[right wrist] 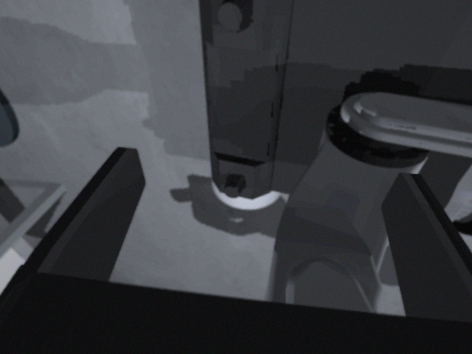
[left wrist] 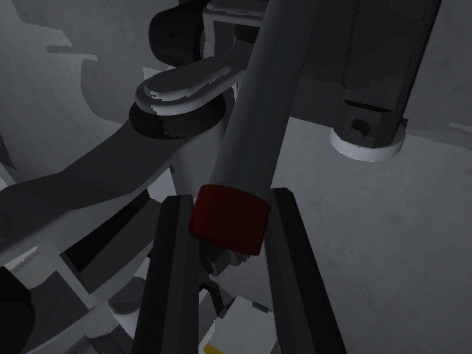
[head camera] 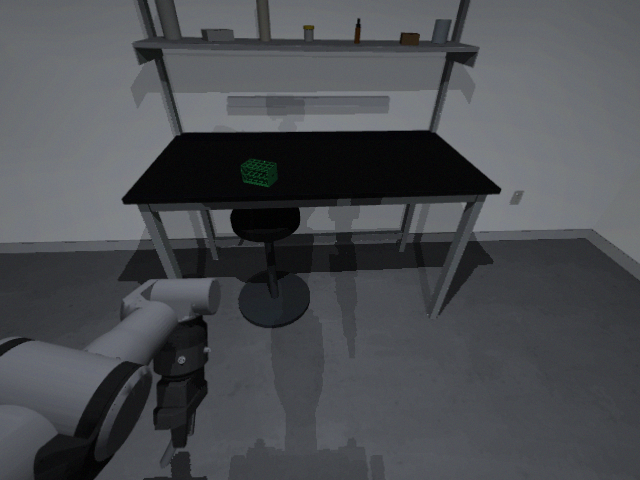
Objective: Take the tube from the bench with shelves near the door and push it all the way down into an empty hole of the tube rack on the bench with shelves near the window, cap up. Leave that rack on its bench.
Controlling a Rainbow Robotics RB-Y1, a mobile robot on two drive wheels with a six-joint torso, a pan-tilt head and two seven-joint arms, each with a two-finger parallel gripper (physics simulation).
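Places are measured from the robot's base along level axes (x ahead, y left, z up), in centimetres.
Where they show: left gripper, fingertip midpoint: [left wrist: 228, 212] [head camera: 183, 440]; right gripper, fingertip midpoint: [right wrist: 263, 177].
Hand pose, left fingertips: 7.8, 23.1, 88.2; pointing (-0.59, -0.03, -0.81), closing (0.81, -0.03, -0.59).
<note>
Each offset is from my left fingertips to the top centre of the thing, as dx, dy, dz. Level surfaces: height alone.
The tube @(-0.3, +3.3, +2.0) [left wrist: 255, 110] is grey with a red cap and sits between the fingers of my left gripper [left wrist: 228, 212] [head camera: 180, 441], which is shut on it near the cap. In the head camera view part of the tube [head camera: 168, 454] slants out below the fingers, above the floor and well in front of the bench. The green tube rack @(+96.0, +0.3, +10.7) [head camera: 259, 173] stands on the black top of the bench @(dz +3.2) [head camera: 351, 165], left of its middle, near the front edge. Its holes are too small to tell apart. My right gripper [right wrist: 263, 177] is open and empty in the right wrist view.
A black stool @(+109.5, +2.4, -22.2) [head camera: 265, 224] with a round base stands under the bench's front edge, below the rack. A shelf @(dz +48.8) [head camera: 336, 46] above the bench holds bottles, small boxes and jars. A socket [head camera: 516, 197] is on the wall at the right.
</note>
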